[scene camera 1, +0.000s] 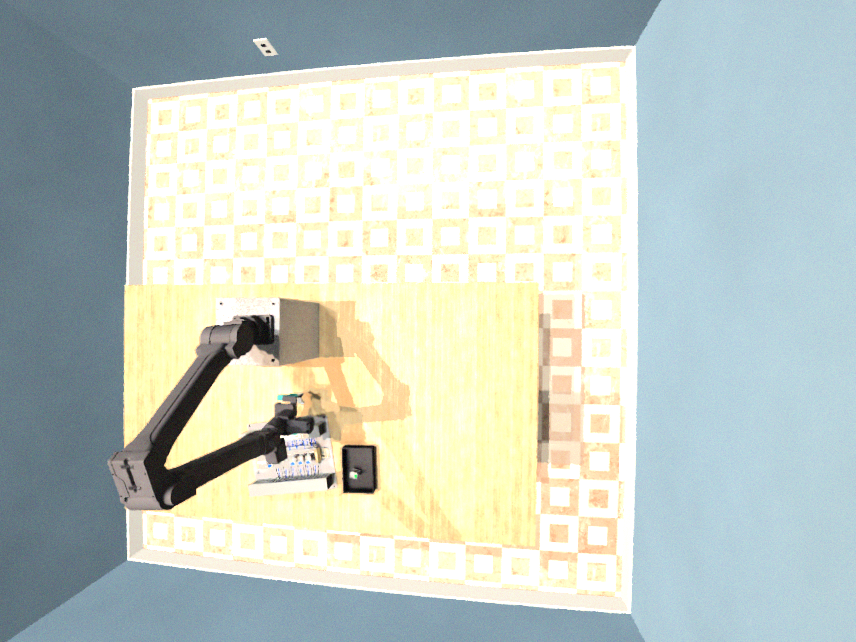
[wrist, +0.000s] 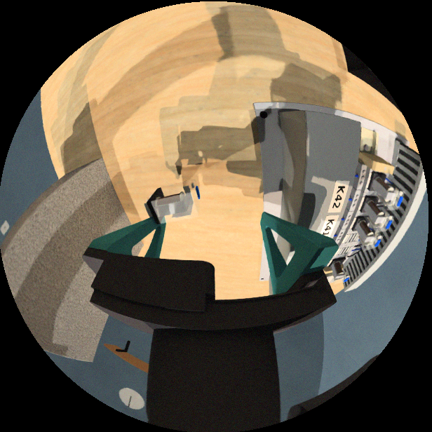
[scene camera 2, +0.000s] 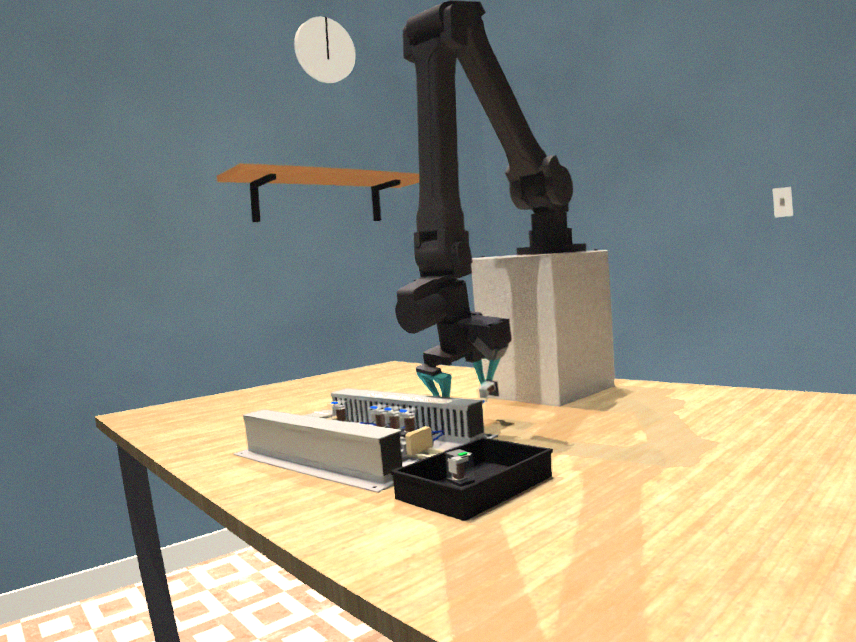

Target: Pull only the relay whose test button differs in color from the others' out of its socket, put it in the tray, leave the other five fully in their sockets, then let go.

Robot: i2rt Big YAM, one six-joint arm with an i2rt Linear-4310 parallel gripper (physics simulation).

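Places are measured from the arm's base along level axes (x back, y right, z up), in metres.
Pixels of known places: gripper, between the fingertips: [scene camera 1: 295,406]; arm's base, origin of its link: [scene camera 1: 254,329] [scene camera 2: 551,253].
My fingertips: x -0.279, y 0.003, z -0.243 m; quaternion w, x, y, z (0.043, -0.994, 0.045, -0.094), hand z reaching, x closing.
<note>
Ahead of a thing's pixels: the offset from my fingertips to its middle. "spot": to the spot under its first point.
A relay with a green button @(dx -0.240, dy -0.208, dz -0.016 m) [scene camera 1: 355,473] [scene camera 2: 457,467] stands upright in the black tray @(spot: dx -0.228, dy -0.276, dz -0.024 m) [scene camera 1: 376,469] [scene camera 2: 508,489]. My gripper [scene camera 2: 463,388] [wrist: 212,217] is open, above the table beside the panel, its teal fingers wide apart. A clear relay with a blue button @(dx +0.029, dy -0.026, dz +0.012 m) [scene camera 2: 488,389] [wrist: 172,204] is out of the sockets, on its side at the tip of the left finger in the wrist view. It seems to touch that finger and is not between the two. Several relays with blue buttons @(dx -0.184, dy -0.024, dz +0.007 m) [scene camera 2: 392,417] [wrist: 374,206] stand in the socket row; how fully they sit cannot be told.
The panel has a front grey duct @(dx -0.285, dy +0.032, dz -0.008 m) [scene camera 1: 293,485] [scene camera 2: 318,435] and a slotted duct @(dx -0.099, dy +0.054, dz -0.008 m) [scene camera 2: 449,418] behind the relays. A tan block @(dx -0.178, dy -0.072, dz -0.015 m) [scene camera 2: 419,440] is at the row's end near the tray. The arm's grey pedestal [scene camera 1: 300,331] [scene camera 2: 587,317] [wrist: 50,280] stands behind the gripper.
</note>
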